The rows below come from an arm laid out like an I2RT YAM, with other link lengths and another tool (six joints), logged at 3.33 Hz.
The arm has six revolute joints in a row. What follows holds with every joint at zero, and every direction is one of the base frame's.
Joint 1 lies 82.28 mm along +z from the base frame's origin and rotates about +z.
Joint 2 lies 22.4 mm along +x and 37.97 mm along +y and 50.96 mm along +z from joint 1 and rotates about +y.
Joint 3 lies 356.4 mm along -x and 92.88 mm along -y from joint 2 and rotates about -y.
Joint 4 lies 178.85 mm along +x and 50.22 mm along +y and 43.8 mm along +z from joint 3 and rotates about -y.
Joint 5 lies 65.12 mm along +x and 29.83 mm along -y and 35.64 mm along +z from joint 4 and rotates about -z.
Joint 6 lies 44.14 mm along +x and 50.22 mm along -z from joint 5 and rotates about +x.
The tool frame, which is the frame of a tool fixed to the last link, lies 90 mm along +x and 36 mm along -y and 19 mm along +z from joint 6; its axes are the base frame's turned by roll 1.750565, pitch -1.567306 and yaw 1.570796 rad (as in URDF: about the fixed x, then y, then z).
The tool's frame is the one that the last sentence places.
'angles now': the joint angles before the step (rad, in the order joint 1, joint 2, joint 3, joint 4, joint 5, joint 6). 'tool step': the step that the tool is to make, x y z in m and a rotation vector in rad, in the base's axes. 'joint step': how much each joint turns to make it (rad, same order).
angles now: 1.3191 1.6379 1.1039 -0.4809 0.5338 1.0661
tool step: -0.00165 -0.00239 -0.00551 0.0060 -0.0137 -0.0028
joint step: 0.0092 -0.0048 -0.0461 0.0482 0.0164 0.0045
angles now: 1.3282 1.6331 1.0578 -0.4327 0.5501 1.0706
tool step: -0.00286 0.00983 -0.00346 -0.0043 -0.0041 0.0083
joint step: 0.0214 0.0260 0.0089 0.0086 0.0112 0.0100
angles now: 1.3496 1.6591 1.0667 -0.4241 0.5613 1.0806
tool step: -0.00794 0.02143 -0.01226 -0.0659 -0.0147 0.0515
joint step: 0.0506 0.0713 0.0182 0.0007 0.0231 -0.0173
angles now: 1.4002 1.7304 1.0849 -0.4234 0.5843 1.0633
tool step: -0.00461 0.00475 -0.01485 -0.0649 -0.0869 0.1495
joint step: 0.0357 0.0029 -0.1457 0.1975 0.0257 -0.1772
